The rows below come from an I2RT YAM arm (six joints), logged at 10 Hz.
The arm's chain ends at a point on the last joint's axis. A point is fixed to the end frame.
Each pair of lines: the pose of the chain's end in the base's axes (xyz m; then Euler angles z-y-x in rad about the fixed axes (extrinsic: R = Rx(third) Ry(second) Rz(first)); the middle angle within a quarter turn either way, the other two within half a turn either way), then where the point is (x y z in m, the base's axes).
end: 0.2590 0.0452 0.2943 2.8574 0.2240 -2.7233
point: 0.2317 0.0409 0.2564
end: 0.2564 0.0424 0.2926 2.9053 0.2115 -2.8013
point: 0.2278 0.0367 0.2559
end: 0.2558 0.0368 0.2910 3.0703 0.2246 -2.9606
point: 0.2253 0.0314 0.2558
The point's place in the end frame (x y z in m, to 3 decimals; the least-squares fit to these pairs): 0.038 -0.009 0.026
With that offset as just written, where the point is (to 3 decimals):
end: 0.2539 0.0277 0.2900 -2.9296 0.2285 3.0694
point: 0.222 0.024 0.256
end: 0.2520 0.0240 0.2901 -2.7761 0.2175 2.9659
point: 0.220 0.023 0.256
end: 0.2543 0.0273 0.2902 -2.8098 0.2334 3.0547
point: 0.223 0.028 0.256
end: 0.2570 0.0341 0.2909 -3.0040 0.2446 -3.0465
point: 0.226 0.034 0.256
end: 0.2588 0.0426 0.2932 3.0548 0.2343 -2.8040
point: 0.229 0.042 0.257
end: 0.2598 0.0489 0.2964 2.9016 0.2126 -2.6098
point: 0.231 0.050 0.259
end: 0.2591 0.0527 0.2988 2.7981 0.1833 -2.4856
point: 0.232 0.055 0.261
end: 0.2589 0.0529 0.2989 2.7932 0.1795 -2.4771
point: 0.231 0.055 0.261
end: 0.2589 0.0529 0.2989 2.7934 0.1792 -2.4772
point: 0.231 0.055 0.261
